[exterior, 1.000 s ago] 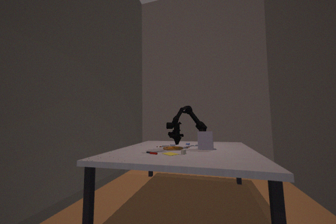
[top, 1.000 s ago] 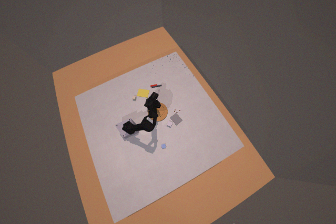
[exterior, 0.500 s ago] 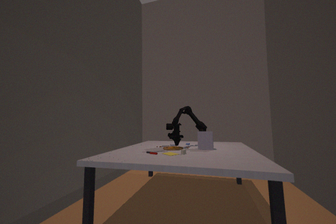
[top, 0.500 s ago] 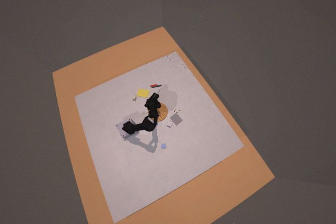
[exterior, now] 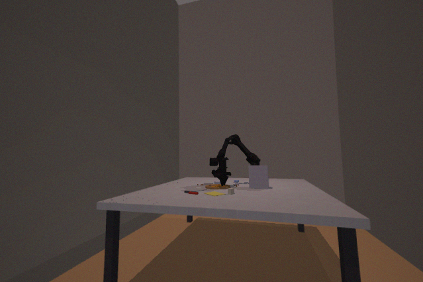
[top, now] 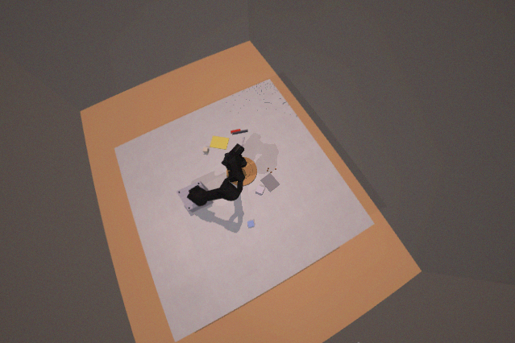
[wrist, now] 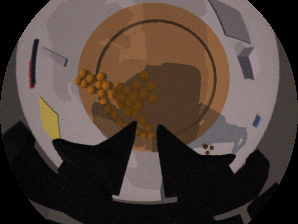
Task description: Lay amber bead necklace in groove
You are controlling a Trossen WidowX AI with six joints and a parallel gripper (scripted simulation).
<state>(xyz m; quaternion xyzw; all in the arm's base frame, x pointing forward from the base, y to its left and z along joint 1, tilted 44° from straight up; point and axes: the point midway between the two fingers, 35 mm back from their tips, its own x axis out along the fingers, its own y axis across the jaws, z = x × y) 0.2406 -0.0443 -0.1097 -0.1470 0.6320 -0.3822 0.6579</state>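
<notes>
The round bead board lies 5 cm ahead of my gripper tip, 2 cm to the right of it and 1 cm below it. Also, from my gripper tip: thin grey bar: 15 cm to the left, 15 cm ahead, 1 cm below; yellow pad: 25 cm to the left, 2 cm ahead, 1 cm below; grey square plate: 18 cm to the right, 16 cm ahead, 1 cm below.
</notes>
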